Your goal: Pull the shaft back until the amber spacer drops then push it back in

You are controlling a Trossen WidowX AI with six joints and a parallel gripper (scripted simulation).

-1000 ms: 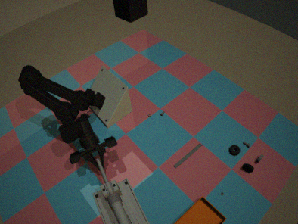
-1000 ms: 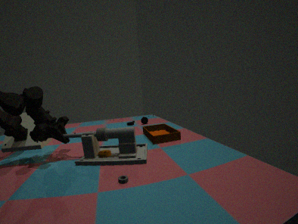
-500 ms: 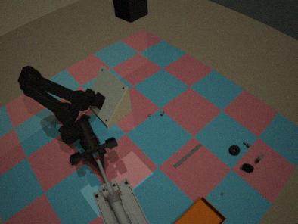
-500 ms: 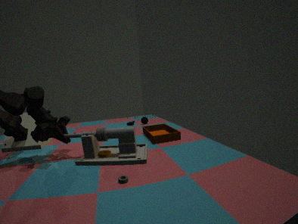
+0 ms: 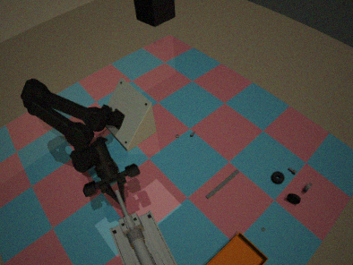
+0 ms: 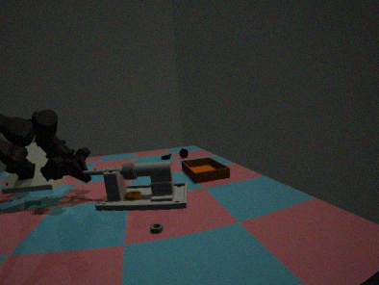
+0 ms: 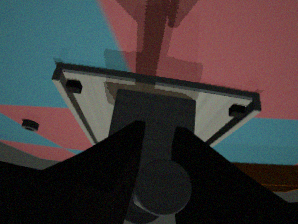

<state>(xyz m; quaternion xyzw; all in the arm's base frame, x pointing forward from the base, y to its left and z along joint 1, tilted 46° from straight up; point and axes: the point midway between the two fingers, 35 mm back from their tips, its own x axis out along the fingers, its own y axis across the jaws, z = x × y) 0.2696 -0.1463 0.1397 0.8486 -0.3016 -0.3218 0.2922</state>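
Now: gripper tip 6 cm short of the shaft, 2 cm to the left of it and 2 cm below it. The rest, counted from my gripper tip: orange tray 39 cm ahead, 9 cm to the left, 5 cm below; grey bar 18 cm ahead, 30 cm to the left, 5 cm below; amber spacer 12 cm ahead, 5 cm to the right, 4 cm below.
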